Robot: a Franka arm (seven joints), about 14 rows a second.
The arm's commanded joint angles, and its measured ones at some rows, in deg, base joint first. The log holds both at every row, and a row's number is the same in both.
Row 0, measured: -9.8 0.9 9.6 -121.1 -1.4 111.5 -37.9
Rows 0 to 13, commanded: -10.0 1.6 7.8 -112.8 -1.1 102.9 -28.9; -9.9 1.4 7.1 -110.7 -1.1 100.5 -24.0; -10.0 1.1 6.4 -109.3 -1.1 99.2 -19.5; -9.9 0.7 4.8 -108.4 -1.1 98.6 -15.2; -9.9 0.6 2.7 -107.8 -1.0 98.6 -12.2; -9.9 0.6 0.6 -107.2 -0.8 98.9 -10.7; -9.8 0.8 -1.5 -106.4 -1.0 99.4 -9.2; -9.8 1.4 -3.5 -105.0 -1.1 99.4 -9.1; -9.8 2.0 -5.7 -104.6 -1.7 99.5 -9.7; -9.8 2.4 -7.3 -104.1 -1.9 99.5 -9.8; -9.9 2.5 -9.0 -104.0 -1.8 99.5 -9.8; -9.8 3.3 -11.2 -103.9 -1.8 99.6 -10.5; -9.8 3.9 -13.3 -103.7 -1.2 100.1 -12.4; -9.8 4.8 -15.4 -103.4 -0.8 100.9 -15.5
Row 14, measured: -10.3 2.2 -12.1 -105.9 -1.4 100.7 -12.3
